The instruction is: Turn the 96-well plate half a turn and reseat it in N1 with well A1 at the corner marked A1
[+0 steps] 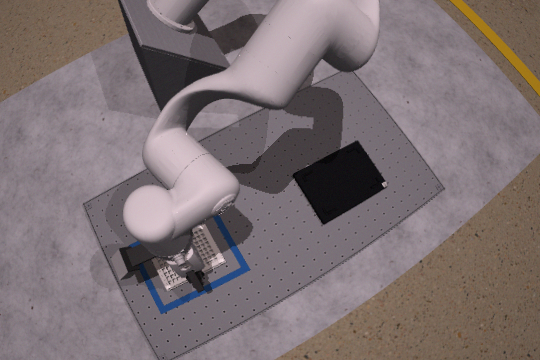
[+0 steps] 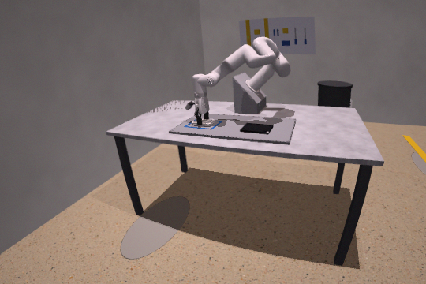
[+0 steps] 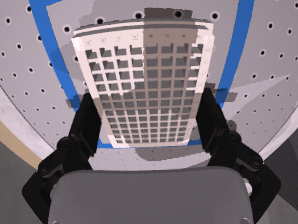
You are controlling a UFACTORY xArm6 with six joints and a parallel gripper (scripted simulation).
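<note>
My gripper is now 10 mm above the white 96-well plate. From my hand the other things lie so: white A1 mark (80 mm ahead, 420 mm to the left, 10 mm below); black plate nest N1 (20 mm ahead, 350 mm to the left, 20 mm below).
</note>
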